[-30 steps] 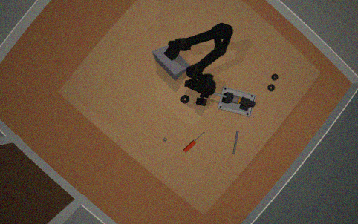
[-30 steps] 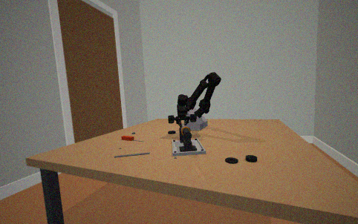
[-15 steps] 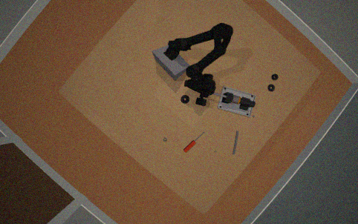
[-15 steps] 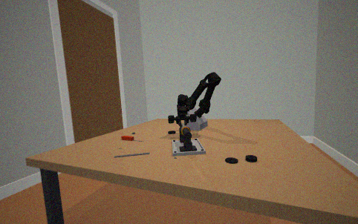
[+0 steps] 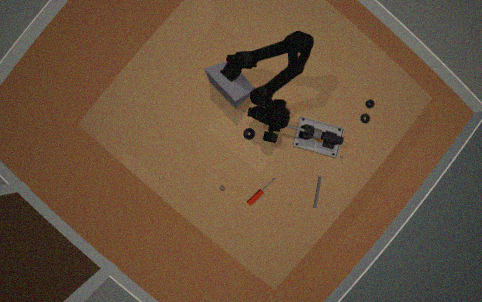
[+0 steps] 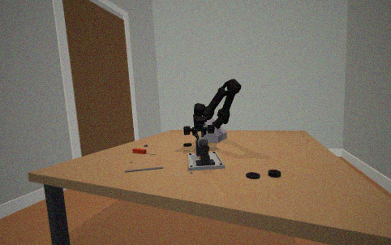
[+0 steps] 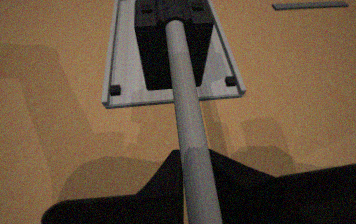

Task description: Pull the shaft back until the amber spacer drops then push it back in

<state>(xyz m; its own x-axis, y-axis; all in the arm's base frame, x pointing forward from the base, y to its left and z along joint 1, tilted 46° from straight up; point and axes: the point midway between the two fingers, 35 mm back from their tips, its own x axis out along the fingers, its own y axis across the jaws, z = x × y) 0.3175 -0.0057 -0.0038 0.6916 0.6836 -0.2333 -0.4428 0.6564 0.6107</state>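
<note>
The grey shaft is 50 mm ahead of my gripper tip, 30 mm to the left of it and 20 mm above it. From my gripper tip the other things lie so: amber spacer: 170 mm ahead, 80 mm to the left, 30 mm below.
</note>
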